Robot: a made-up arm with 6 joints.
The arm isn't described. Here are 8 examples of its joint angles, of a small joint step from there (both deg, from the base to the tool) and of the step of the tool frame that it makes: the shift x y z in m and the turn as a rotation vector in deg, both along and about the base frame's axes.
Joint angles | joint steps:
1: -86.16 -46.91 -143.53 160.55 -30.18 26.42 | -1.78 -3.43 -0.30 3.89 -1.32 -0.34
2: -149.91 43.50 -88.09 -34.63 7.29 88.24 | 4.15 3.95 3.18 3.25 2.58 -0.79
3: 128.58 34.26 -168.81 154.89 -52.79 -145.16 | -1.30 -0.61 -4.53 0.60 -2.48 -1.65
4: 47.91 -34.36 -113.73 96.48 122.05 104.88 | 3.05 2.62 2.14 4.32 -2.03 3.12
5: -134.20 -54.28 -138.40 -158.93 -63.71 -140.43 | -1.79 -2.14 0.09 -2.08 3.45 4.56
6: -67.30 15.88 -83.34 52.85 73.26 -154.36 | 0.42 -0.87 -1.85 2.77 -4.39 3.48
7: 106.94 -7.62 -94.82 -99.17 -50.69 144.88 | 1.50 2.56 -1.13 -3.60 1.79 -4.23
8: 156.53 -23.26 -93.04 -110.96 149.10 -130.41 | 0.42 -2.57 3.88 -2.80 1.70 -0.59
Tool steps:
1: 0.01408 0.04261 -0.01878 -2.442 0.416 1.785
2: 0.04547 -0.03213 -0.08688 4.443 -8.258 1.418
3: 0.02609 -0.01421 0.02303 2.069 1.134 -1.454
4: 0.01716 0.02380 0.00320 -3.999 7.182 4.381
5: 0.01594 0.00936 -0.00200 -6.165 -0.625 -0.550
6: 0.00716 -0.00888 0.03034 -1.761 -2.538 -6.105
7: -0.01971 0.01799 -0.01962 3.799 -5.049 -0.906
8: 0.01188 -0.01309 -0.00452 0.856 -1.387 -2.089
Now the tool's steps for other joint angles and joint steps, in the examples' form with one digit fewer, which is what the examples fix.
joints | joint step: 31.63 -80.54 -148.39 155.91 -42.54 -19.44 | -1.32 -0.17 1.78 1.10 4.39 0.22
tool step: -0.0103 0.0134 0.0137 -0.47 -3.16 -1.68
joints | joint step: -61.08 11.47 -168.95 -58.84 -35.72 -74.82 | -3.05 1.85 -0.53 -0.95 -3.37 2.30
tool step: 0.0049 -0.0261 -0.0140 -0.66 3.01 -0.82
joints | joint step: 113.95 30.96 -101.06 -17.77 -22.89 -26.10 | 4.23 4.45 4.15 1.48 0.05 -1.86
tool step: -0.0563 -0.0092 -0.0929 -7.36 -4.16 3.67
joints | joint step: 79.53 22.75 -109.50 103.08 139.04 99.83 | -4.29 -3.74 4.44 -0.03 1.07 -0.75
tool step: 0.0435 -0.0164 0.0105 0.15 0.58 -3.39
